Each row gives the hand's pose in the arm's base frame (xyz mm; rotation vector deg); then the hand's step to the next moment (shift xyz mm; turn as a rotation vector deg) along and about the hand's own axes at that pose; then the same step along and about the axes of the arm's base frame.
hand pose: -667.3 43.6 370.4 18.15 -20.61 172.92
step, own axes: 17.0 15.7 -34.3 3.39 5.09 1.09
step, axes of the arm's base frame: -24.9 -5.9 -32.5 -3.65 -4.99 0.63
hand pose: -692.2 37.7 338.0 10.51 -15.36 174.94
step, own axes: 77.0 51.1 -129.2 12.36 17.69 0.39
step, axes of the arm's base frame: -94.9 -22.6 -125.3 -13.63 -16.70 -1.07
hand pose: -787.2 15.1 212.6 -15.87 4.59 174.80
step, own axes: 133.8 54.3 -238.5 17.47 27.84 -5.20
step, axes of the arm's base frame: -93.3 -58.5 -256.2 -18.48 -26.77 -7.03
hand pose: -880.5 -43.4 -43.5 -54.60 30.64 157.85
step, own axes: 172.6 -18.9 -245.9 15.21 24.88 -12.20
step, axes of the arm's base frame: 8.8 -69.9 -292.7 -11.96 -26.88 -11.55
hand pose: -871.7 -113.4 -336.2 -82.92 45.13 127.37
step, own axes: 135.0 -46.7 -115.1 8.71 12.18 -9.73
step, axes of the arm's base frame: 54.2 -35.8 -171.6 -3.71 -15.53 -7.99
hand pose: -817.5 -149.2 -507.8 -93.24 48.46 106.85
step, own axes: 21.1 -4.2 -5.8 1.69 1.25 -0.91
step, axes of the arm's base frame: 3.9 -1.9 -21.9 -0.55 -1.54 -1.60
